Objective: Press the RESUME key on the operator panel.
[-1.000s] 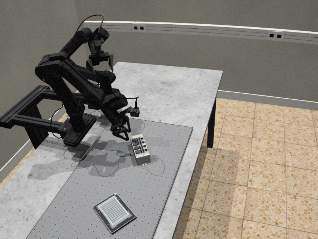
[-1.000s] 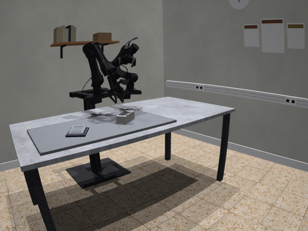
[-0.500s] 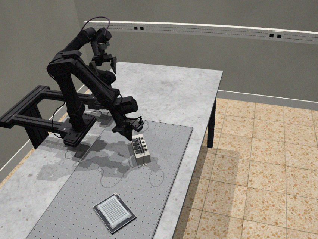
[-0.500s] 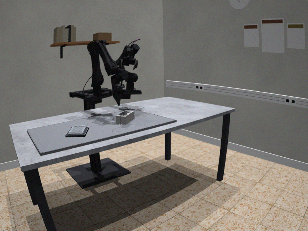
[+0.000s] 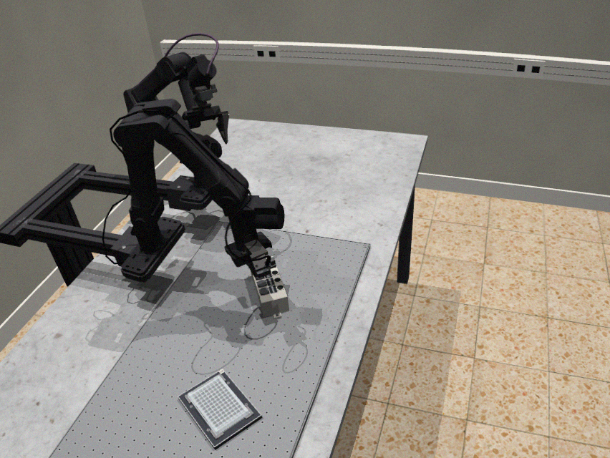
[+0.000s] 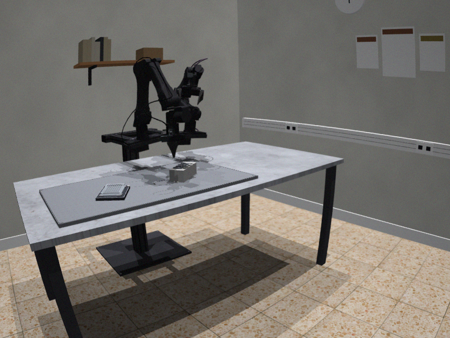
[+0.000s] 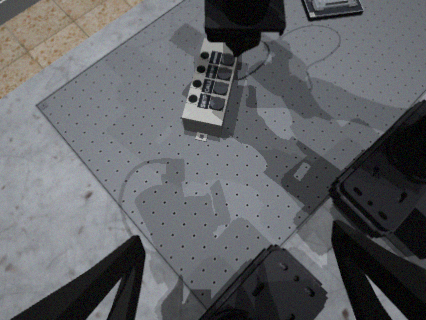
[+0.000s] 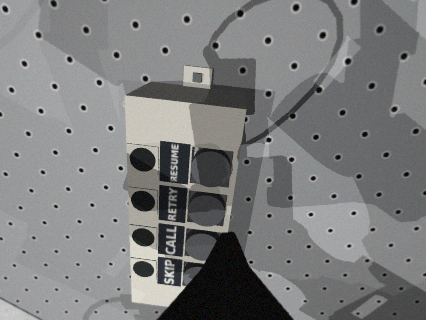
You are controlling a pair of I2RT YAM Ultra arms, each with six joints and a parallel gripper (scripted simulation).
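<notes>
Right now my right hand is 60 mm above the operator panel and 30 mm to the right of it. Round my right hand: well plate 330 mm to the right, 90 mm below, 40 mm ahead.
</notes>
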